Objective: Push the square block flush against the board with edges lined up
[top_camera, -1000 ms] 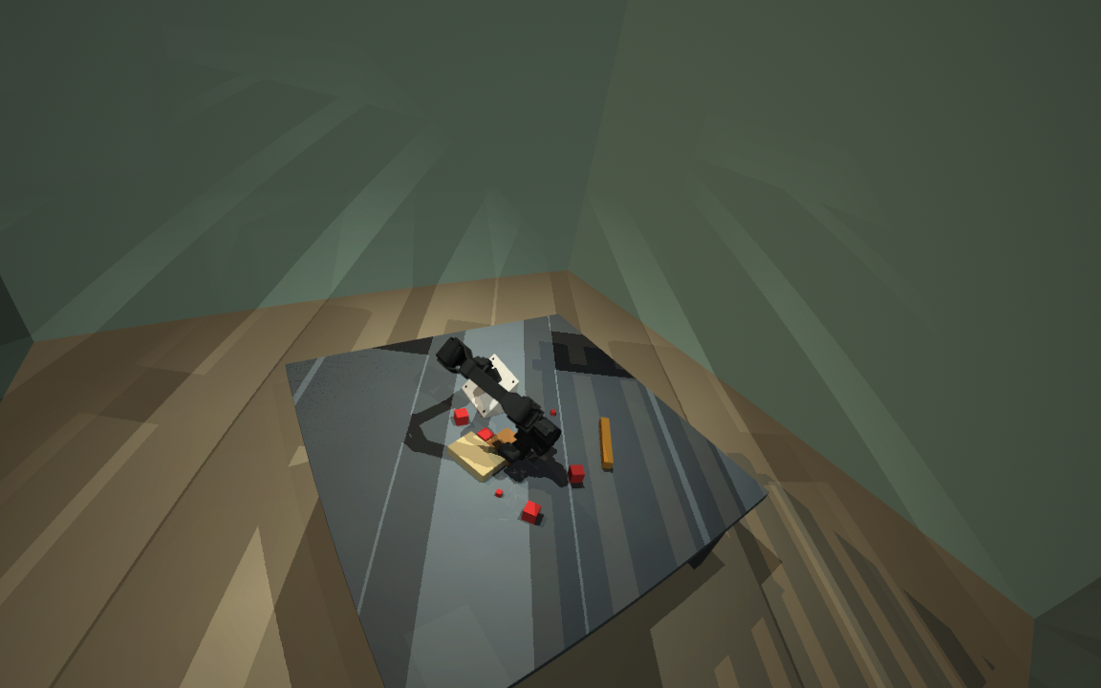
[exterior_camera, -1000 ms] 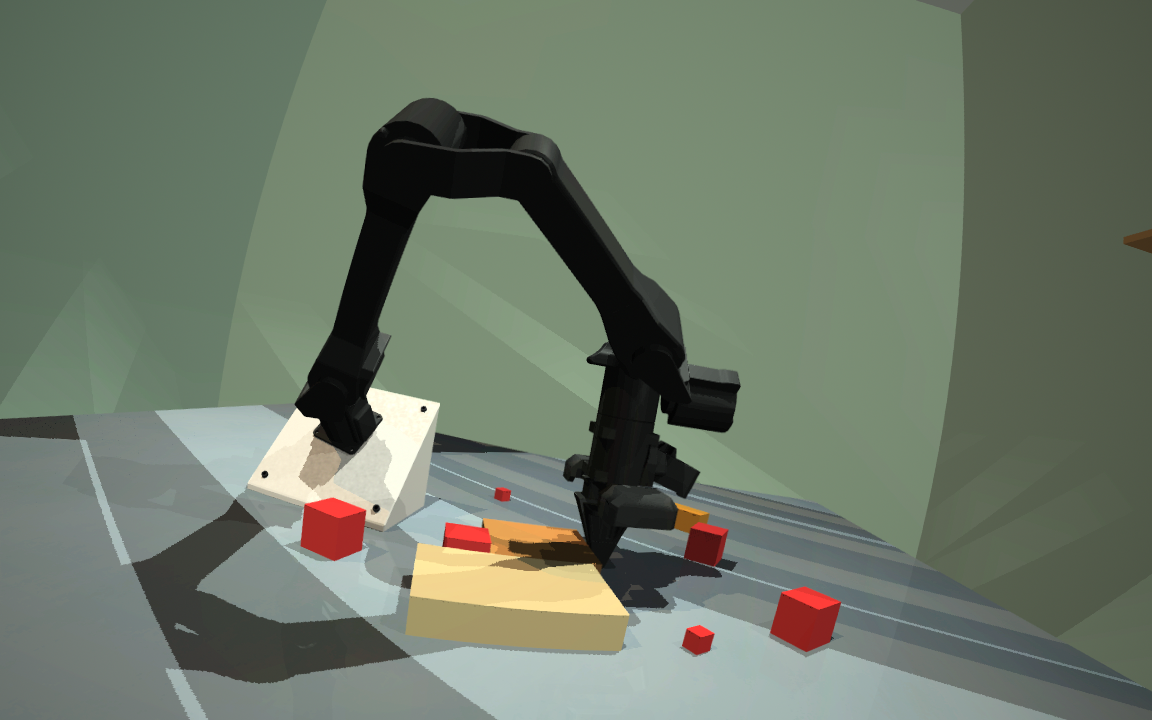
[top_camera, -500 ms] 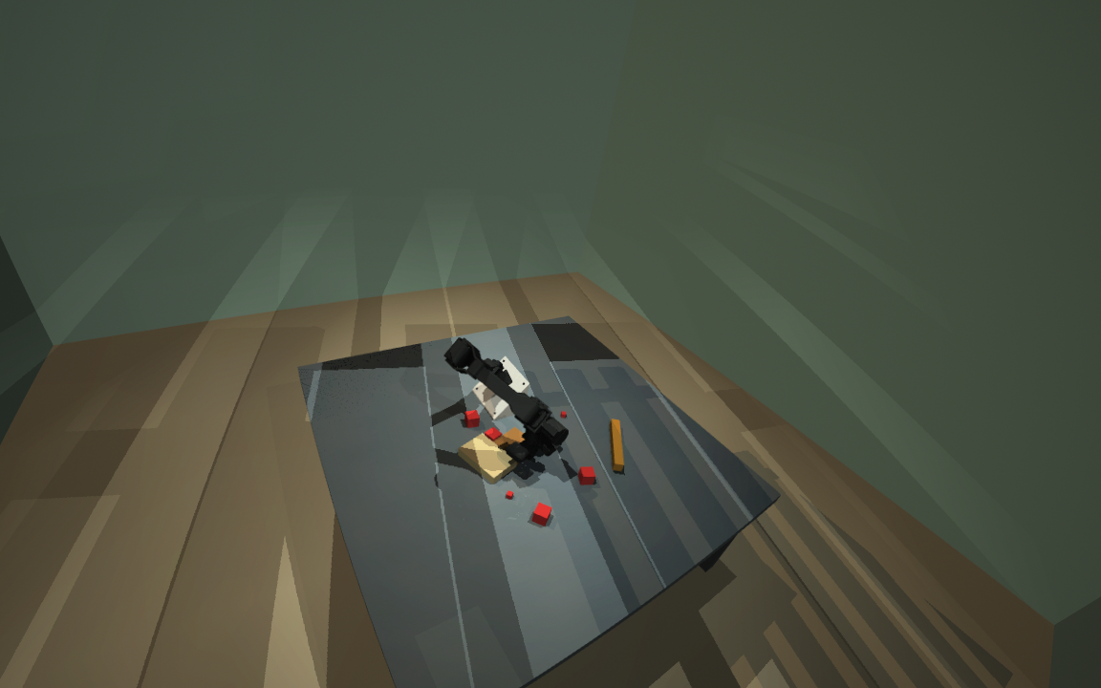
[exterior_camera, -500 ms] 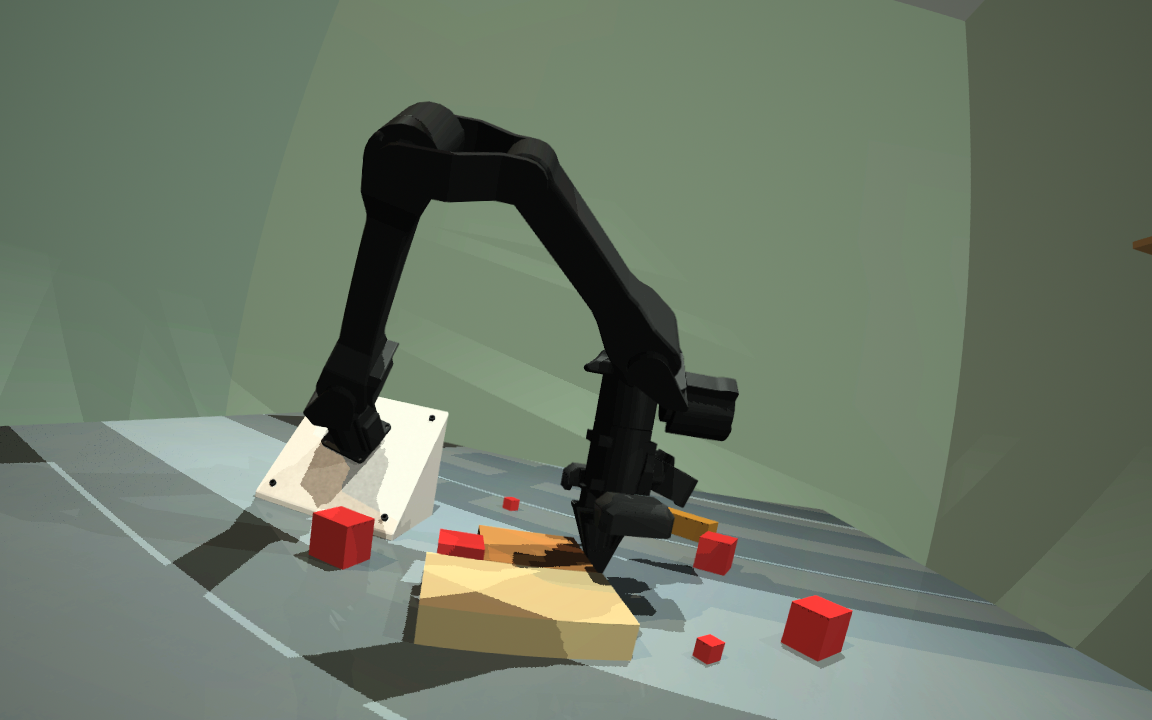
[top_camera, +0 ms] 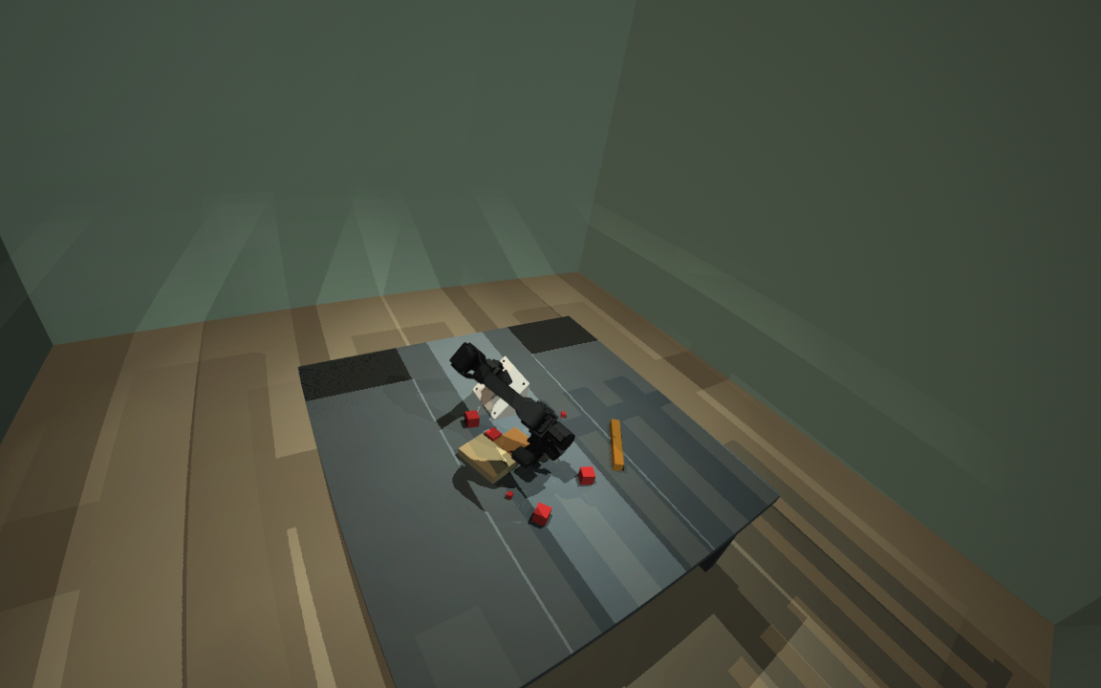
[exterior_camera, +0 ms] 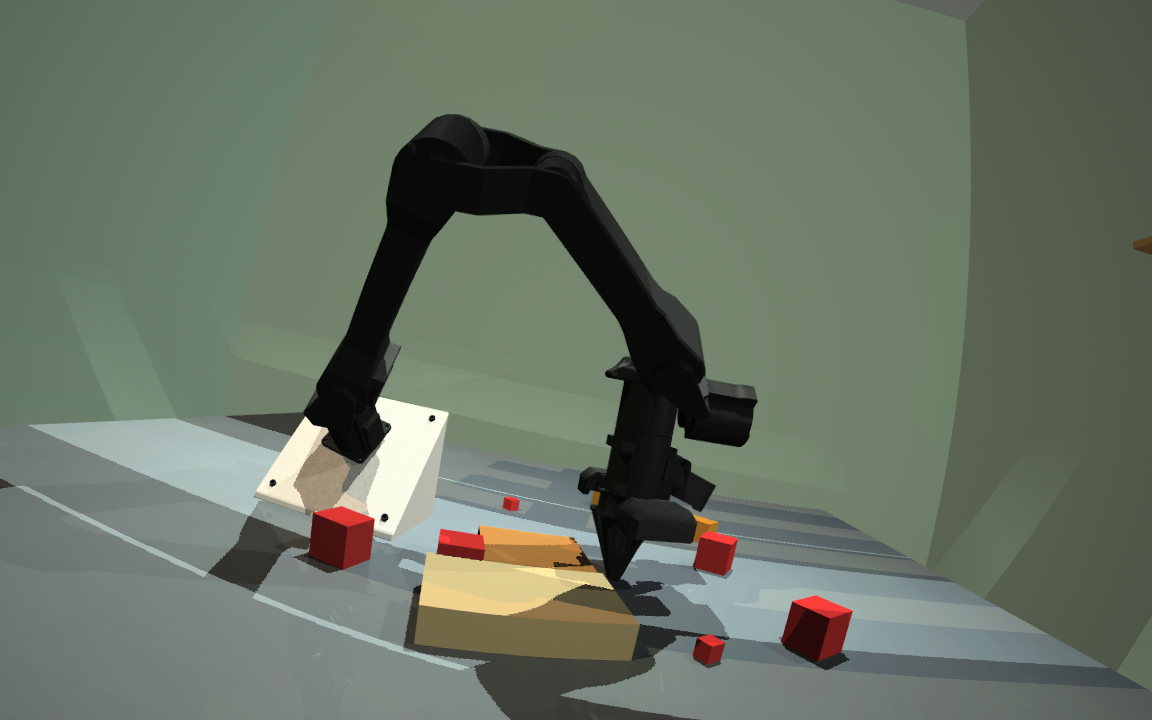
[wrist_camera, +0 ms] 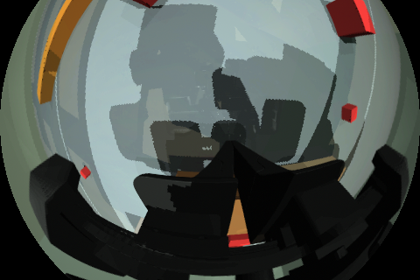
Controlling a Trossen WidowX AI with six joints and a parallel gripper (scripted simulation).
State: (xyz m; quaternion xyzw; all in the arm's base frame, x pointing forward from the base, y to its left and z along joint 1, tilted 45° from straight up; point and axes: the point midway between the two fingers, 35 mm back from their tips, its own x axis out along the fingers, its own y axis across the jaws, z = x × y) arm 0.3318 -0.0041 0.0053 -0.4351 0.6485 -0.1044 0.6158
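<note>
The square block lies 8 cm behind my gripper tip, 4 cm to the right of it and 1 cm above it. The rest, counted from my gripper tip: tan board: 5 cm behind, 14 cm to the right, 1 cm above; then orange bar: 1 cm ahead, 31 cm to the left, 1 cm above.
</note>
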